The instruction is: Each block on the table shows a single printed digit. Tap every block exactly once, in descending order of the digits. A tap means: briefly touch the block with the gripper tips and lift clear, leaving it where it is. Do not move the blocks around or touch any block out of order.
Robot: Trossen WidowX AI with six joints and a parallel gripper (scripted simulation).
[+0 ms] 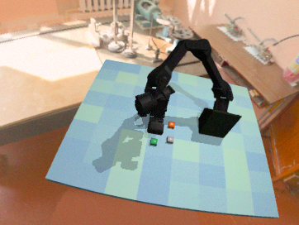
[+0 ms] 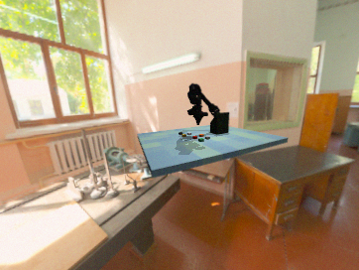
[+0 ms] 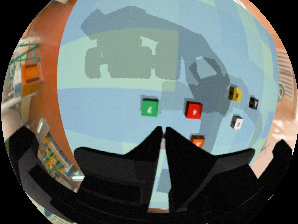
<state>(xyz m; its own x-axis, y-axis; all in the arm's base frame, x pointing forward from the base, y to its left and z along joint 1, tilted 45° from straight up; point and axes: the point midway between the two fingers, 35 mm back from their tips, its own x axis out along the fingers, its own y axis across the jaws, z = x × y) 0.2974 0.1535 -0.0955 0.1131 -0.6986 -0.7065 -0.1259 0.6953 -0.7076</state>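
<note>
My gripper tip is 2 cm past the green block, 2 cm to the right of it and 12 cm above it. The rest, counted from my gripper tip: red block 8 cm to the right, 12 cm below; orange block 8 cm behind, 12 cm to the right, 12 cm below; grey block 10 cm behind, 2 cm to the right, 12 cm below.
</note>
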